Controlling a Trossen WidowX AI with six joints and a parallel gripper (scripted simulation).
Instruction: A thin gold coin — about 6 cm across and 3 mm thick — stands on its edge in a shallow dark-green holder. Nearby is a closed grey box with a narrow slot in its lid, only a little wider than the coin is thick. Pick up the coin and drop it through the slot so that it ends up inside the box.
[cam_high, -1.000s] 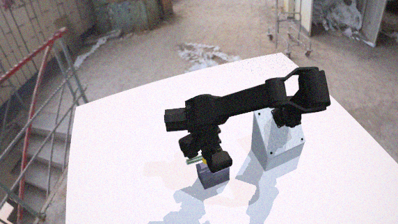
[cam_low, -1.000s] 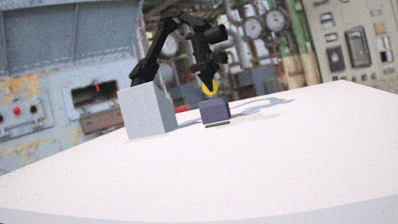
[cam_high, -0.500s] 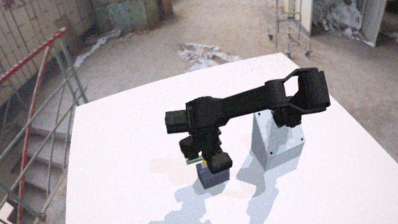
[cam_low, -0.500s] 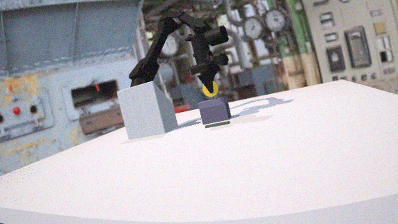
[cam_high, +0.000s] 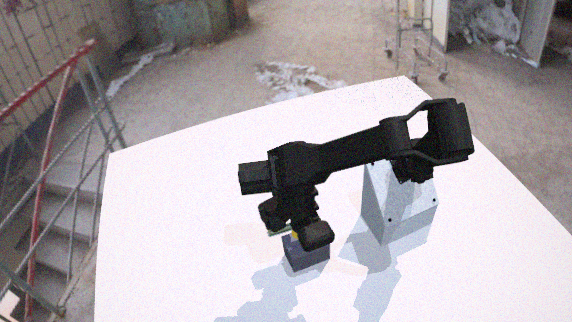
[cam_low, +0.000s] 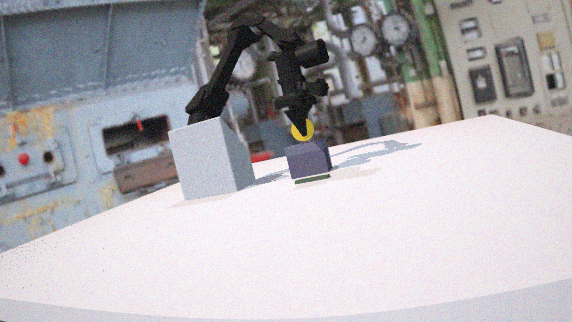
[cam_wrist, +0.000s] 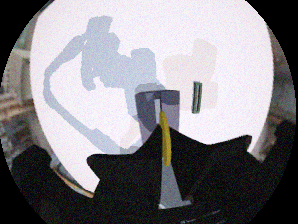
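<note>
My gripper tip is now 2 cm below the coin.
</note>
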